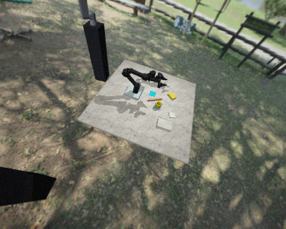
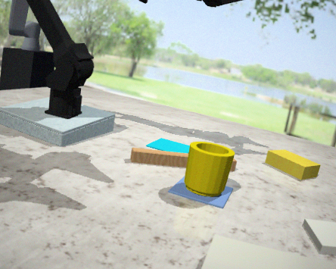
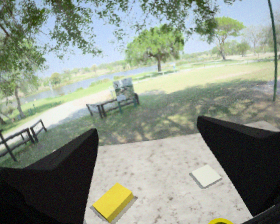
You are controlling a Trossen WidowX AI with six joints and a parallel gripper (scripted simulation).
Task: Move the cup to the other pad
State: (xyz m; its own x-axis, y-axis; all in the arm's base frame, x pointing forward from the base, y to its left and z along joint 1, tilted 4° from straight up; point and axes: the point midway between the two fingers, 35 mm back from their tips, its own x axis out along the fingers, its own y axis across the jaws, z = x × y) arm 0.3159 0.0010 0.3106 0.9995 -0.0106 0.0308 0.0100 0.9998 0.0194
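My gripper tip is now 20 mm past the yellow cup, 110 mm to the left of it and 310 mm above it. Round my gripper tip: wooden bar (60 mm behind, 10 mm to the right, 340 mm below); then blue pad (10 mm behind, 120 mm to the right, 350 mm below).
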